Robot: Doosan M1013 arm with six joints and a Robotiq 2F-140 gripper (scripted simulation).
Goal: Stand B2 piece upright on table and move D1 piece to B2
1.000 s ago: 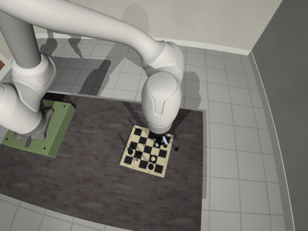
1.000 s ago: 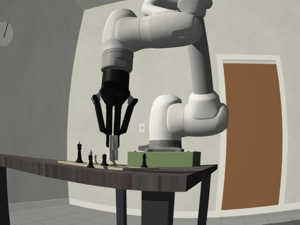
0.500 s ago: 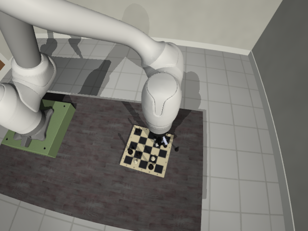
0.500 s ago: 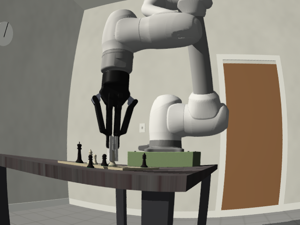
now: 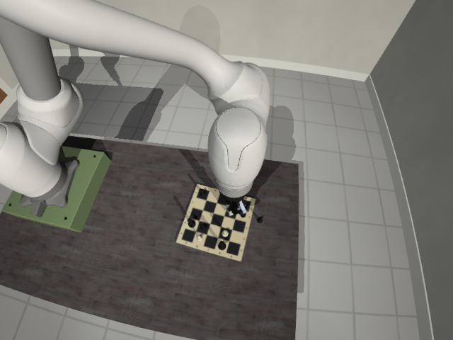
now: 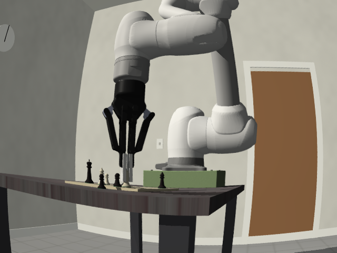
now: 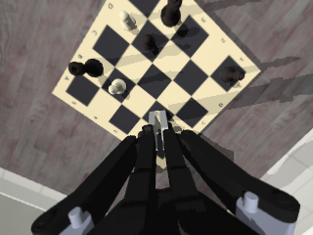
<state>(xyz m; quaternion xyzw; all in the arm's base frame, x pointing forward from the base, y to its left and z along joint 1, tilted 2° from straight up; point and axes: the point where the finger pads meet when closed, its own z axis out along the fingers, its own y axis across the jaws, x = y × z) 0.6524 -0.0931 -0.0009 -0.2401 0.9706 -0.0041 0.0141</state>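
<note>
Right now the chessboard is 5 cm below my hand, 5 cm behind it and 3 cm to the right of it. Also, from my hand: white pawn: 11 cm behind, 9 cm to the right, 3 cm below.
</note>
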